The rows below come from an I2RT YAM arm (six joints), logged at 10 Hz.
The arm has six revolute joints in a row. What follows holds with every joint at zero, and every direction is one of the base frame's.
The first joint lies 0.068 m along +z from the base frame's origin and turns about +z.
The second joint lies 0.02 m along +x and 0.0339 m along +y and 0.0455 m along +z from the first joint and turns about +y.
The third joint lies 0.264 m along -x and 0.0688 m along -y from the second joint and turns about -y.
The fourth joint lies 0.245 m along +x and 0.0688 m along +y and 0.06 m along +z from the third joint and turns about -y.
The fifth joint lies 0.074 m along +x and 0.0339 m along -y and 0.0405 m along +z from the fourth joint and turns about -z.
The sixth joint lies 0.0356 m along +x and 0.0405 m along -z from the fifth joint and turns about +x.
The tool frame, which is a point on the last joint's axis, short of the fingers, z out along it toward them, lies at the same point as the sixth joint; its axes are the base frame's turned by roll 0, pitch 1.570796 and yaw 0 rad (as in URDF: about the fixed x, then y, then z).
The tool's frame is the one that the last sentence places.
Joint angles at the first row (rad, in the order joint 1, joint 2, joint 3, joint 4, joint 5, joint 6):
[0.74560 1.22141 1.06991 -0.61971 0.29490 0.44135]
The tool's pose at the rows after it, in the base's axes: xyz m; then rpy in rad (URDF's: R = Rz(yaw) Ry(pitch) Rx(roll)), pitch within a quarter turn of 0, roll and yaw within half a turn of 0:
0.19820 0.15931 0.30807 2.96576 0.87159 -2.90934
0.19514 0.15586 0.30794 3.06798 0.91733 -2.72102
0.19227 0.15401 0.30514 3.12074 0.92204 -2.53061
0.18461 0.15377 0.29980 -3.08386 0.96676 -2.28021
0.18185 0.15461 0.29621 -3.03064 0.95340 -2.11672
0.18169 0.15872 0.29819 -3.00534 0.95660 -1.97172
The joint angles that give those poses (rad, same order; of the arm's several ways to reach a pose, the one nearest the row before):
[0.70308 1.18038 1.02245 -0.54300 0.18702 0.30169]
[0.69438 1.14913 0.99025 -0.50049 0.14380 0.16688]
[0.68033 1.13068 0.96603 -0.48439 0.03441 0.04190]
[0.68109 1.09223 0.90869 -0.42220 -0.09070 -0.10245]
[0.67920 1.09091 0.89921 -0.43181 -0.17124 -0.20041]
[0.67942 1.10652 0.91687 -0.44333 -0.26463 -0.28509]

